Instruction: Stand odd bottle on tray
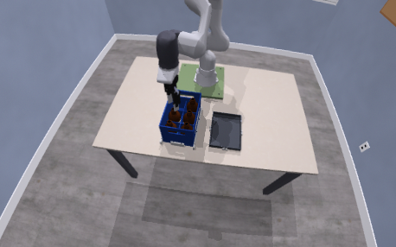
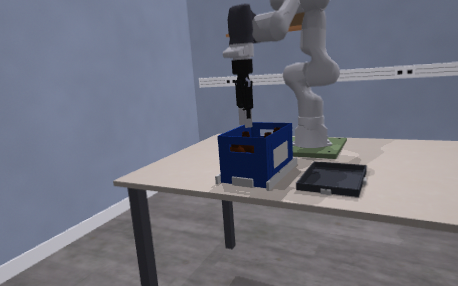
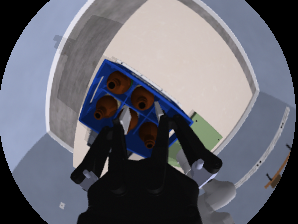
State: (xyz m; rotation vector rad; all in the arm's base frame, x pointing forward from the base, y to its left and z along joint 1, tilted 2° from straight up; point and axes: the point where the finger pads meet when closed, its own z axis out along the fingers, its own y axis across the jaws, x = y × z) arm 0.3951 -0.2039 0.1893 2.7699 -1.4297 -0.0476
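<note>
The blue crate lies 10 mm ahead of my hand, 40 mm to the left of it and 130 mm below it. From my hand the other things lie so: dark tray: 40 mm ahead, 320 mm to the left, 200 mm below; bottle: 70 mm behind, 110 mm to the left, 130 mm below.
</note>
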